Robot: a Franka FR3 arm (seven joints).
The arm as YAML. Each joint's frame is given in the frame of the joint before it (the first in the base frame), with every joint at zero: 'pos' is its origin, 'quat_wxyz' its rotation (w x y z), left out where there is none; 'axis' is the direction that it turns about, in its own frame. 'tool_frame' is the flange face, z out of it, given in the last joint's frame.
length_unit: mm
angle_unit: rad
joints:
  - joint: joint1
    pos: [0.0, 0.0, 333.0]
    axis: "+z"
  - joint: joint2
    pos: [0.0, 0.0, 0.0]
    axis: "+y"
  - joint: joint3
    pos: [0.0, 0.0, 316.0]
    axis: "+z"
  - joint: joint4
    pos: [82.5, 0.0, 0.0]
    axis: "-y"
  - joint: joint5
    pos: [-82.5, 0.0, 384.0]
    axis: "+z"
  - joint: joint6
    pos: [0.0, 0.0, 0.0]
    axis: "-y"
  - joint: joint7
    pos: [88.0, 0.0, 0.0]
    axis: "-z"
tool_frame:
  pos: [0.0, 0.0, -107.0]
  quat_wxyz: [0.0, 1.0, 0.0, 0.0]
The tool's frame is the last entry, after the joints.
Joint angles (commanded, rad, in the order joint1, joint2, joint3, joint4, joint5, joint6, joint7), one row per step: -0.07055, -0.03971, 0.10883, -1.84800, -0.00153, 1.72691, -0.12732; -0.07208, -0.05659, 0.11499, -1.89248, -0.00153, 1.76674, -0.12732; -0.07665, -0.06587, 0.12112, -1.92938, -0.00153, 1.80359, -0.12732; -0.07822, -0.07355, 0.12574, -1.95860, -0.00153, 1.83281, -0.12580; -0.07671, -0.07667, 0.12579, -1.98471, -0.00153, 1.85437, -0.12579; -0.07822, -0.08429, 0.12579, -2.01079, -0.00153, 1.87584, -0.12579; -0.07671, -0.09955, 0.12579, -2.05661, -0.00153, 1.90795, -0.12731; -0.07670, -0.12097, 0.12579, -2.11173, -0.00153, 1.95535, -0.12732; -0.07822, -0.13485, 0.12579, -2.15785, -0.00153, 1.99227, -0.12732; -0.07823, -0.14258, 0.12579, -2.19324, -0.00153, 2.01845, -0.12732; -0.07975, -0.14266, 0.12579, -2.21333, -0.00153, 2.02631, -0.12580; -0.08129, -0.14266, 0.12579, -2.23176, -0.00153, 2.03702, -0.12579; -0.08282, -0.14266, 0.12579, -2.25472, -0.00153, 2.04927, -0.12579
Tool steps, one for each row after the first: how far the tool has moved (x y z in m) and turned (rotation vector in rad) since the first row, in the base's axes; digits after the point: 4 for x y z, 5 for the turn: -0.0045, 0.0026, -0.0088, -0.00167, -0.01217, 0.00466; -0.0072, 0.0035, -0.0183, -0.00273, -0.02134, 0.00626; -0.0097, 0.0052, -0.0257, -0.00373, -0.02899, 0.00782; -0.0119, 0.0058, -0.0346, -0.00415, -0.02756, 0.00937; -0.0149, 0.0049, -0.0412, -0.00499, -0.03054, 0.00785; -0.0216, 0.0055, -0.0522, -0.00669, -0.03204, 0.01079; -0.0295, 0.0052, -0.0631, -0.00875, -0.04567, 0.01075; -0.0363, 0.0040, -0.0745, -0.01030, -0.05031, 0.00915; -0.0417, 0.0036, -0.0849, -0.01131, -0.04881, 0.00905; -0.0452, 0.0026, -0.0934, -0.01195, -0.03668, 0.00589; -0.0481, 0.0015, -0.1010, -0.01229, -0.02896, 0.00427; -0.0521, 0.0005, -0.1104, -0.01273, -0.01825, 0.00263
